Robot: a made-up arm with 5 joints. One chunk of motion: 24 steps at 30 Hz.
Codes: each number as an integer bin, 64 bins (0 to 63) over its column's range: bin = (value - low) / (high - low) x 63, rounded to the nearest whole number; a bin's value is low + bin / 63 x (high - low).
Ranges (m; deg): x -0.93..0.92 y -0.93..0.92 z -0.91..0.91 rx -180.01..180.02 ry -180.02..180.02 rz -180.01..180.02
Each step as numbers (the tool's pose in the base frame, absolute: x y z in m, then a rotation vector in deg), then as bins.
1 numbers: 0.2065 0.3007 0.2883 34.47 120.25 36.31
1 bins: 39 42 41 38 53 38
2 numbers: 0.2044 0.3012 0.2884 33.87 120.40 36.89
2 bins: 39 42 41 37 53 38
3 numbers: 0.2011 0.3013 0.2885 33.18 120.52 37.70
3 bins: 39 42 41 37 53 38
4 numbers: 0.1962 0.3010 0.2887 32.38 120.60 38.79
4 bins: 38 42 41 37 53 38
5 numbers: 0.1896 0.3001 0.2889 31.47 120.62 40.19
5 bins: 38 42 42 37 53 39
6 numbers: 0.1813 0.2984 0.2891 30.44 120.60 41.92
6 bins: 38 42 42 37 53 39
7 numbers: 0.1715 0.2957 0.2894 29.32 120.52 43.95
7 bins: 38 42 42 37 53 39
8 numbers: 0.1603 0.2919 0.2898 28.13 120.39 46.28
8 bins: 37 42 42 36 53 40
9 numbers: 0.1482 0.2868 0.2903 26.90 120.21 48.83
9 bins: 37 41 42 36 53 40
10 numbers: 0.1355 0.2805 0.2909 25.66 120.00 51.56
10 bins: 36 41 42 36 52 41
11 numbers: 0.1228 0.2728 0.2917 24.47 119.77 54.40
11 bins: 36 41 42 36 52 41
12 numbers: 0.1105 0.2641 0.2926 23.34 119.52 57.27
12 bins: 35 41 42 36 52 42
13 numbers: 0.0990 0.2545 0.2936 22.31 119.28 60.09
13 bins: 35 40 42 35 52 42
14 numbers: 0.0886 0.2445 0.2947 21.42 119.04 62.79
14 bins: 35 40 42 35 52 42
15 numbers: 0.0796 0.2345 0.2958 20.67 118.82 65.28
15 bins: 34 40 42 35 52 43
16 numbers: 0.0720 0.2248 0.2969 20.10 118.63 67.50
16 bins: 34 39 42 35 52 43
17 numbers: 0.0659 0.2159 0.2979 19.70 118.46 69.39
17 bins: 34 39 42 35 52 44
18 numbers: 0.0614 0.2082 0.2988 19.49 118.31 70.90
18 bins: 34 39 42 35 52 44
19 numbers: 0.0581 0.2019 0.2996 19.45 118.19 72.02
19 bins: 34 39 42 35 52 44
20 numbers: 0.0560 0.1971 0.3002 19.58 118.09 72.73
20 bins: 34 38 42 35 52 44
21 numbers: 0.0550 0.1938 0.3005 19.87 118.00 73.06
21 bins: 34 38 42 35 52 44
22 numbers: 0.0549 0.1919 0.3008 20.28 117.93 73.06
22 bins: 34 38 42 35 52 44
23 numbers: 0.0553 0.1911 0.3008 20.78 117.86 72.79
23 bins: 34 38 42 35 52 44
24 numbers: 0.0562 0.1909 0.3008 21.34 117.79 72.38
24 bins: 34 38 42 35 52 44
